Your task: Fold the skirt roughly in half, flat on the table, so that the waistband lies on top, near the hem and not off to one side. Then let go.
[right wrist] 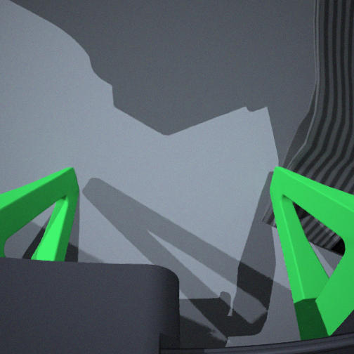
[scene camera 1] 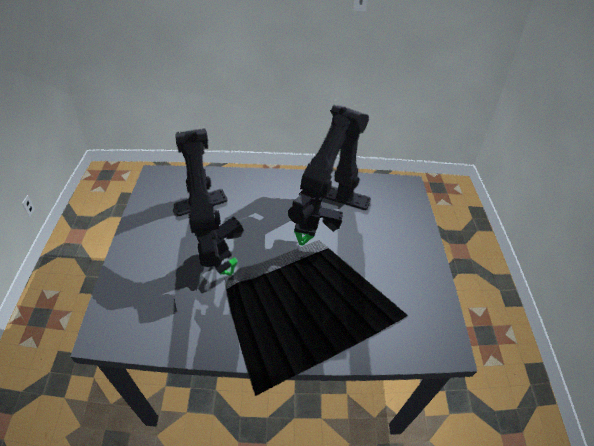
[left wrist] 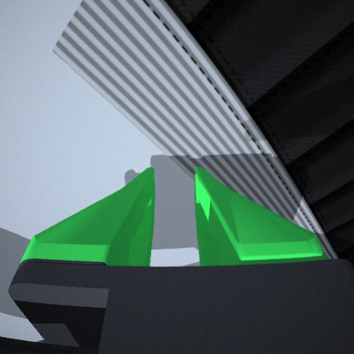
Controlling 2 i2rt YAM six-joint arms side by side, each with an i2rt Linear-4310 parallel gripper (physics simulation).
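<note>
The black pleated skirt (scene camera 1: pixel 310 312) (left wrist: pixel 305 95) lies unfolded and slanted on the table, its lower-left hem corner reaching past the front table edge in scene camera 1. Its grey ribbed waistband (scene camera 1: pixel 285 263) (left wrist: pixel 150 85) (right wrist: pixel 337 90) runs along the far side, toward the arms, and bends in the right wrist view. My left gripper (scene camera 1: pixel 303 243) (left wrist: pixel 174 178) is nearly closed and empty, just outside the waistband's upper-right end. My right gripper (scene camera 1: pixel 230 272) (right wrist: pixel 173 178) is wide open and empty, by the waistband's left end, with one finger overlapping the band in the right wrist view.
The grey table (scene camera 1: pixel 407 225) carries both arms at its far side. Its front edge (scene camera 1: pixel 350 375) passes near the skirt's hem. Shadows of the arms fall across the table and part of the waistband. Patterned floor tiles surround the table.
</note>
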